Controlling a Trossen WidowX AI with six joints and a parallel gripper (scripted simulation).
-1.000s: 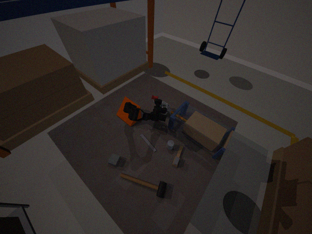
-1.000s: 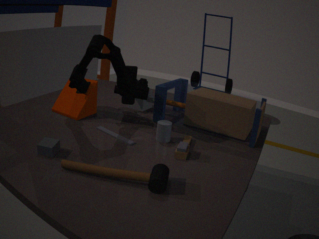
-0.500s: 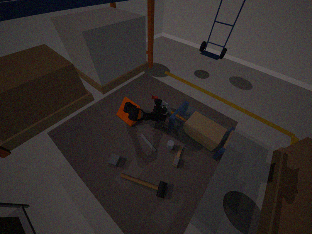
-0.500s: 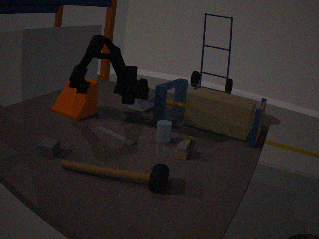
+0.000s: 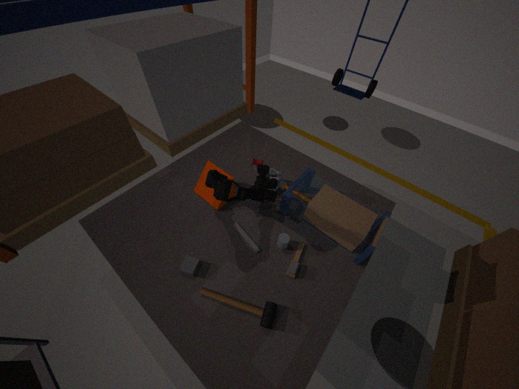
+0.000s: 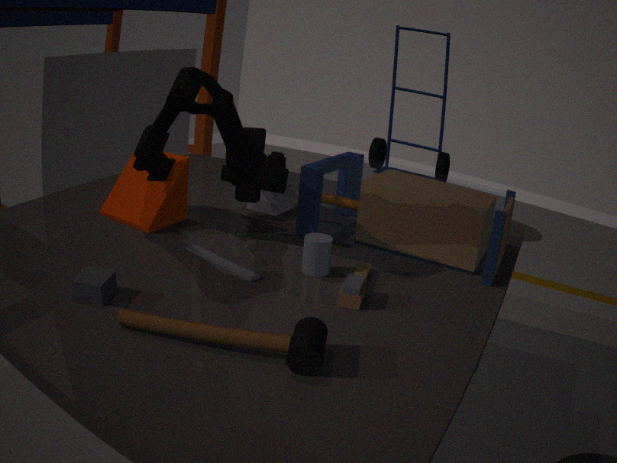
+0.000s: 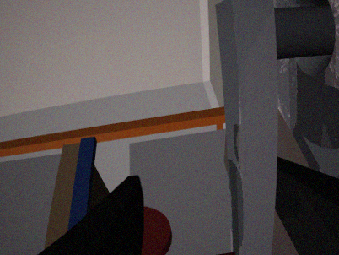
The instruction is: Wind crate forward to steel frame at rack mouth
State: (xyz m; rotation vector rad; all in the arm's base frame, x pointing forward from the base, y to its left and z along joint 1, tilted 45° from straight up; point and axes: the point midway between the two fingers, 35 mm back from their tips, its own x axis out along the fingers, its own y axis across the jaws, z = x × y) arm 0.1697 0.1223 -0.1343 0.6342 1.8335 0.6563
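Right now my gripper tip is 50 mm past the red knob, 20 mm to the left of it and 20 mm below it. From my gripper tip the other things lie so: flat grey bar 370 mm to the right, 130 mm below, 120 mm ahead; grey winch 100 mm below, 30 mm ahead, 10 mm to the left; small wooden tool 400 mm ahead, 340 mm to the right, 110 mm below.
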